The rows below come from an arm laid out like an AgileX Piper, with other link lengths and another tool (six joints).
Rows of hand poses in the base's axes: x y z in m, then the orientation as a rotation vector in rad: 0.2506, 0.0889, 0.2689, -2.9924, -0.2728, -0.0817; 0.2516, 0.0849, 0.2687, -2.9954, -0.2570, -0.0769; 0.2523, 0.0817, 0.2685, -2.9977, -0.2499, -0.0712; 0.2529, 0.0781, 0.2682, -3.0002, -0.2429, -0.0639; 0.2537, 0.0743, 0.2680, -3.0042, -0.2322, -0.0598; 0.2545, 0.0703, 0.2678, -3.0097, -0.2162, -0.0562; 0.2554, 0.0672, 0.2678, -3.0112, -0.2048, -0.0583; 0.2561, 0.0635, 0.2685, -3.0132, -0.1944, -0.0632; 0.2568, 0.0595, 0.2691, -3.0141, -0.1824, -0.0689; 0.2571, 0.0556, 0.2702, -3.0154, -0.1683, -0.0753; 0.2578, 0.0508, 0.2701, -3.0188, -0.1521, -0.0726; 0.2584, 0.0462, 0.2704, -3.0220, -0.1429, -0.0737; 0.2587, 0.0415, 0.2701, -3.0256, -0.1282, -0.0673; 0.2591, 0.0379, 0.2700, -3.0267, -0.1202, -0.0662; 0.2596, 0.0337, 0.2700, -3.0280, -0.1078, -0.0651; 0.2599, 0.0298, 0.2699, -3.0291, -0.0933, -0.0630; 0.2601, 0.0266, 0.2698, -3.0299, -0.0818, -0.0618; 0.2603, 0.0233, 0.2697, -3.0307, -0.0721, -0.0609; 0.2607, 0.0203, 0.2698, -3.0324, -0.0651, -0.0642; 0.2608, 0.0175, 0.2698, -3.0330, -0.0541, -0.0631; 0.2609, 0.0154, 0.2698, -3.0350, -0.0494, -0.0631; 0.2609, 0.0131, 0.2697, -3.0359, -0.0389, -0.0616; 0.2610, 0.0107, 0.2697, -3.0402, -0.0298, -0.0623
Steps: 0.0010, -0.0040, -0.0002, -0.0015, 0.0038, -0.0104; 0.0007, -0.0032, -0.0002, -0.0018, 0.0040, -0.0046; 0.0006, -0.0036, -0.0003, -0.0021, 0.0050, -0.0045; 0.0008, -0.0038, -0.0002, -0.0032, 0.0030, -0.0071; 0.0008, -0.0040, -0.0002, -0.0042, 0.0028, -0.0107; 0.0009, -0.0031, 0.0000, -0.0005, -0.0009, -0.0077; 0.0007, -0.0037, 0.0007, -0.0011, -0.0029, -0.0072; 0.0007, -0.0040, 0.0006, 0.0001, -0.0033, -0.0082; 0.0003, -0.0039, 0.0011, -0.0002, -0.0037, -0.0096; 0.0007, -0.0048, -0.0001, -0.0023, 0.0023, -0.0107; 0.0006, -0.0046, 0.0003, -0.0026, -0.0004, -0.0063; 0.0003, -0.0047, -0.0003, -0.0028, 0.0047, -0.0096; 0.0004, -0.0036, -0.0001, -0.0007, 0.0010, -0.0053; 0.0005, -0.0042, 0.0000, -0.0007, 0.0012, -0.0082; 0.0003, -0.0039, -0.0001, -0.0004, 0.0019, -0.0095; 0.0002, -0.0032, -0.0001, -0.0003, 0.0012, -0.0075; 0.0002, -0.0033, -0.0001, -0.0004, 0.0009, -0.0064; 0.0004, -0.0030, 0.0001, -0.0015, -0.0019, -0.0048; 0.0001, -0.0028, 0.0000, -0.0002, 0.0011, -0.0072; 0.0001, -0.0021, 0.0000, -0.0019, 0.0002, -0.0031; 0.0000, -0.0023, -0.0001, -0.0006, 0.0014, -0.0069; 0.0001, -0.0024, 0.0000, -0.0041, -0.0001, -0.0061
